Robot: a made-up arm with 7 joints. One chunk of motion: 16 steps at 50 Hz.
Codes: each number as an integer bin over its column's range. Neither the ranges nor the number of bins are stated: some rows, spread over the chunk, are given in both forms.
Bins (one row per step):
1: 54 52 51 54 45 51 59
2: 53 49 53 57 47 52 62
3: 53 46 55 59 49 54 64
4: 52 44 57 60 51 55 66
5: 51 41 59 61 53 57 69
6: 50 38 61 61 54 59 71
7: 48 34 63 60 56 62 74
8: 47 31 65 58 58 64 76
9: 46 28 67 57 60 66 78
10: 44 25 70 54 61 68 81
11: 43 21 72 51 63 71 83
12: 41 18 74 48 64 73 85
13: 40 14 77 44 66 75 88
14: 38 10 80 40 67 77 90
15: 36 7 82 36 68 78 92
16: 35 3 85 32 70 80 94
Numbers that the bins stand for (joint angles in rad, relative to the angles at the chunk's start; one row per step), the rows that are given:
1: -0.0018 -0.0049 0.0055 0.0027 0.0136 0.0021 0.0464
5: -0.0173 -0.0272 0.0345 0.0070 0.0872 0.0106 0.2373
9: -0.0430 -0.0534 0.0636 0.0045 0.1515 0.0233 0.4091
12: -0.0688 -0.0736 0.0891 -0.0009 0.1883 0.0332 0.5427
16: -0.0997 -0.1039 0.1291 -0.0106 0.2434 0.0431 0.7145
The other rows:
2: -0.0070 -0.0110 0.0127 0.0045 0.0320 0.0035 0.1036
3: -0.0070 -0.0171 0.0200 0.0058 0.0504 0.0064 0.1418
4: -0.0121 -0.0211 0.0273 0.0064 0.0688 0.0078 0.1800
6: -0.0224 -0.0332 0.0418 0.0070 0.0964 0.0134 0.2755
7: -0.0327 -0.0413 0.0491 0.0064 0.1147 0.0177 0.3327
8: -0.0379 -0.0474 0.0564 0.0052 0.1331 0.0205 0.3709
10: -0.0533 -0.0595 0.0745 0.0027 0.1607 0.0262 0.4664
11: -0.0585 -0.0676 0.0818 0.0009 0.1791 0.0304 0.5045
13: -0.0739 -0.0817 0.1000 -0.0033 0.2067 0.0361 0.6000
14: -0.0842 -0.0898 0.1109 -0.0058 0.2159 0.0389 0.6382
15: -0.0945 -0.0959 0.1182 -0.0082 0.2251 0.0403 0.6764

